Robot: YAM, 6 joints.
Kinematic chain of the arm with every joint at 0, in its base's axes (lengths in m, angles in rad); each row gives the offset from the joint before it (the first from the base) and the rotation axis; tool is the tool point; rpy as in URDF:
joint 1: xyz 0 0 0.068 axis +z
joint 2: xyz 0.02 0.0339 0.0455 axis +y
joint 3: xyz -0.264 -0.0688 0 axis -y
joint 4: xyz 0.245 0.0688 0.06 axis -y
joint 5: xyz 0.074 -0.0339 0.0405 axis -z
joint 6: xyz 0.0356 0 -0.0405 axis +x
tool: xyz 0 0 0 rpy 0 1.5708 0
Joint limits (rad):
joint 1: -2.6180..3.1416
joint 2: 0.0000..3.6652
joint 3: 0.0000..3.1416
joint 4: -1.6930..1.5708
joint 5: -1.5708..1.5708
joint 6: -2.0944..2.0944
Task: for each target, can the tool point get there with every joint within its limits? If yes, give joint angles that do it. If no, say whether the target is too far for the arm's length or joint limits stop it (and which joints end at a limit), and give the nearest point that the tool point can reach.
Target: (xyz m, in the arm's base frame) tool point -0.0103 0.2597 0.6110
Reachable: yes | joints -1.6385 0.8037 2.2011 1.1251 0.8986 -1.4632
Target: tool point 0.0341 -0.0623 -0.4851
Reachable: no: joint limits stop it (at a limit: joint 2) | nearest point 0.0576 -0.1052 -0.3567 | short by 0.137 m
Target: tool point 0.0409 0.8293 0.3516
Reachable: no: too far | nearest point 0.0306 0.6197 0.2899 | short by 0.219 m
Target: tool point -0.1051 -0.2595 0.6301
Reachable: yes | joints -1.9747 1.5977 2.0448 0.5659 -0.1507 -0.9028
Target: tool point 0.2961 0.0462 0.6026
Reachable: yes | joints 0.1868 1.6542 1.9314 0.9322 0.2739 0.4338
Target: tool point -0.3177 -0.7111 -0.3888
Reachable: no: too far | nearest point -0.2224 -0.4979 -0.2257 | short by 0.285 m
